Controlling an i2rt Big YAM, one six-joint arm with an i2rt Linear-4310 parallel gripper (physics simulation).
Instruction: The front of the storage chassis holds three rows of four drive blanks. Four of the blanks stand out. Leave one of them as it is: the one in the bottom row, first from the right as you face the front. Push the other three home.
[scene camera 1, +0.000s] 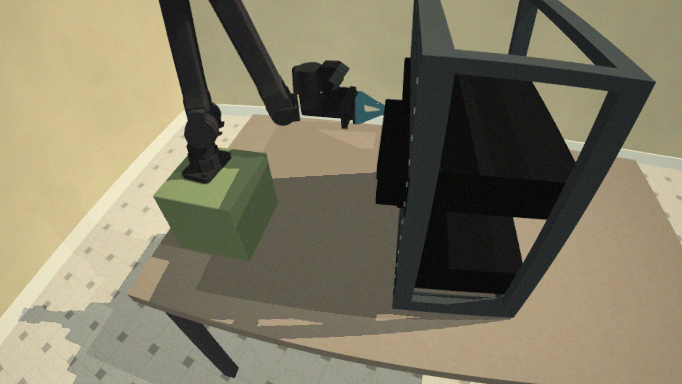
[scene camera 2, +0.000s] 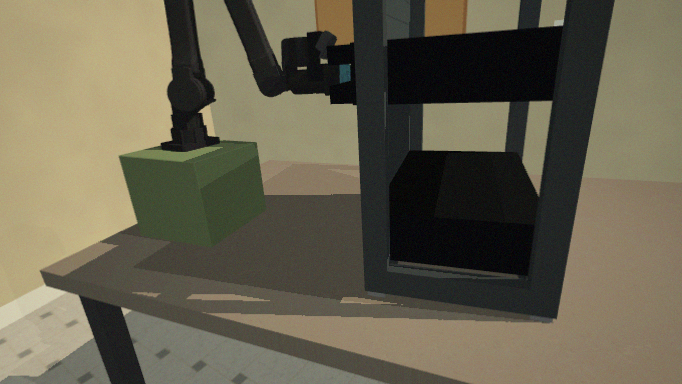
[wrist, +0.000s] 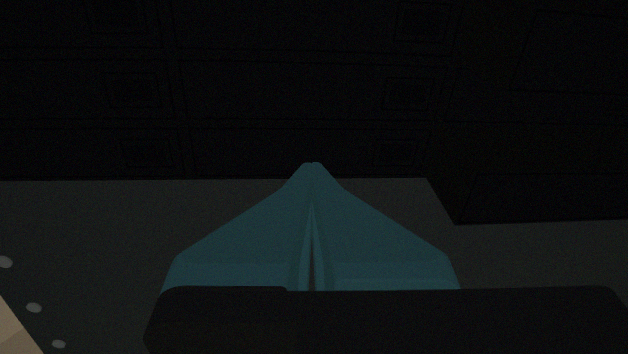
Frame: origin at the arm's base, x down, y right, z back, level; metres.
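Seen in the pictures: gripper, fingertip midpoint: (wrist: 311, 177); arm's base, origin of the base link: (scene camera 1: 207, 167) (scene camera 2: 191, 146).
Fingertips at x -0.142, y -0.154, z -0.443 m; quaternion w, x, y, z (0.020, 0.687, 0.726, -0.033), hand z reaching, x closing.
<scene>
Pixels of each thing's top centre, then the offset from my fingertips to it. "pt": a spot on its surface instead. Level surfaces: height alone.
- upper blank, middle of its top: (scene camera 2: 374, 43) (scene camera 1: 415, 148) dx -0.063, dy +0.212, dz -0.090 m
- protruding lower blank, middle of its top: (wrist: 516, 107) dx -0.006, dy +0.103, dz -0.073 m
- second black box, surface spot: (scene camera 2: 460, 200) pt dx +0.202, dy +0.162, dz -0.224 m
- table, its level: dx +0.343 m
The black storage chassis (scene camera 1: 520, 135) (scene camera 2: 475, 67) sits high in the rack, its front toward the arm. In the wrist view its dark front (wrist: 300, 95) shows rows of blanks with small square marks. On the near side, an upper blank (scene camera 2: 341, 54) and a lower blank (scene camera 2: 343, 94) stand out, with a gap between them. A protruding lower blank (wrist: 545, 199) shows right of my fingers. My gripper (scene camera 1: 384, 109) (wrist: 311, 177) is shut and empty, tips at the bottom-row blank left of that one. Contact is too dark to tell. Other blanks' depth is unclear.
The grey rack frame (scene camera 1: 430, 165) (scene camera 2: 375, 200) surrounds the chassis; its front post hides my fingertips in scene camera 2. A second black box (scene camera 1: 482, 242) (scene camera 2: 460, 200) sits low in the rack. The arm's base stands on a green block (scene camera 1: 210, 220) (scene camera 2: 170, 195) on the table (scene camera 1: 300, 240).
</scene>
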